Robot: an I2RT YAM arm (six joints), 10 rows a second.
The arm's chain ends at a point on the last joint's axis. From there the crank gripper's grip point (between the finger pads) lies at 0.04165 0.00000 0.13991 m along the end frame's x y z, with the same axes.
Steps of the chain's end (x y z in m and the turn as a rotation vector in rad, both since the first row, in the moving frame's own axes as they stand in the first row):
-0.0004, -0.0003, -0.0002, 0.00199, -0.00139, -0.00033
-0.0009, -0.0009, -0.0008, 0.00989, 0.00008, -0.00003
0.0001, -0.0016, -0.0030, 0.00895, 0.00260, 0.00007
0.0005, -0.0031, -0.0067, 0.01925, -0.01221, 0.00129
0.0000, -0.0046, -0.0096, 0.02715, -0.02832, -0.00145
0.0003, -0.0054, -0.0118, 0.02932, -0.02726, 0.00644
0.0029, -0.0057, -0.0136, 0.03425, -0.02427, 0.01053
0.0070, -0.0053, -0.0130, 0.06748, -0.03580, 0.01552
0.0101, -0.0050, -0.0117, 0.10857, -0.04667, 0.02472
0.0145, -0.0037, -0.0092, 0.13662, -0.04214, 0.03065
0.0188, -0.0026, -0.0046, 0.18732, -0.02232, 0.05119
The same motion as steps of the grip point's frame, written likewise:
-0.0006, -0.0006, -0.0001, 0.00199, -0.00139, -0.00033
-0.0009, -0.0023, -0.0008, 0.00989, 0.00008, -0.00003
0.0005, -0.0028, -0.0031, 0.00895, 0.00260, 0.00007
-0.0012, -0.0057, -0.0062, 0.01925, -0.01221, 0.00129
-0.0040, -0.0085, -0.0085, 0.02715, -0.02832, -0.00145
-0.0035, -0.0093, -0.0108, 0.02932, -0.02726, 0.00644
-0.0005, -0.0101, -0.0127, 0.03425, -0.02427, 0.01053
0.0020, -0.0142, -0.0119, 0.06748, -0.03580, 0.01552
0.0037, -0.0193, -0.0107, 0.10857, -0.04667, 0.02472
0.0089, -0.0217, -0.0088, 0.13662, -0.04214, 0.03065
0.0163, -0.0267, -0.0060, 0.18732, -0.02232, 0.05119

